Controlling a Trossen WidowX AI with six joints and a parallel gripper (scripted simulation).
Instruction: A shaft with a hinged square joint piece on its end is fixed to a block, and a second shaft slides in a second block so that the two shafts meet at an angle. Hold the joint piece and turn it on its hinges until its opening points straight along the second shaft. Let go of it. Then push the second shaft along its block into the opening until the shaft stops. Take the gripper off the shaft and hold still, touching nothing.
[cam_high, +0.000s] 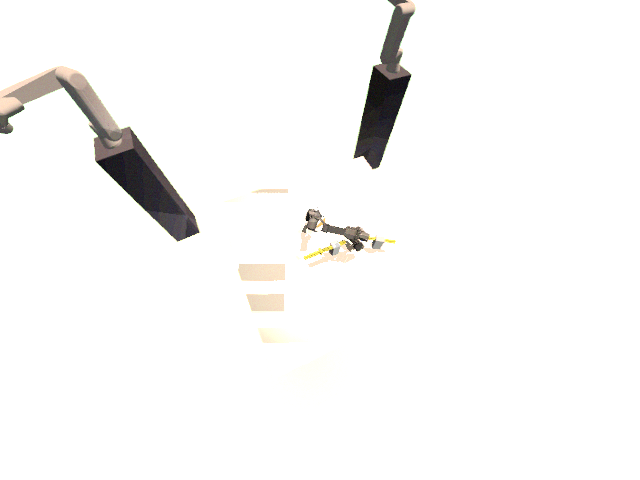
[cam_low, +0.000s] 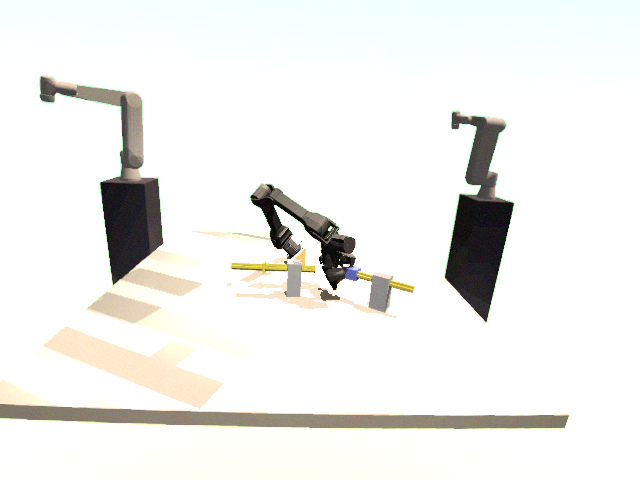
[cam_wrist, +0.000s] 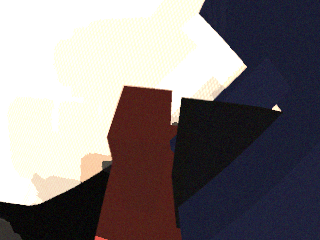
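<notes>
My gripper tip is 50 mm below the red joint piece and 10 mm to the right of it.
</notes>
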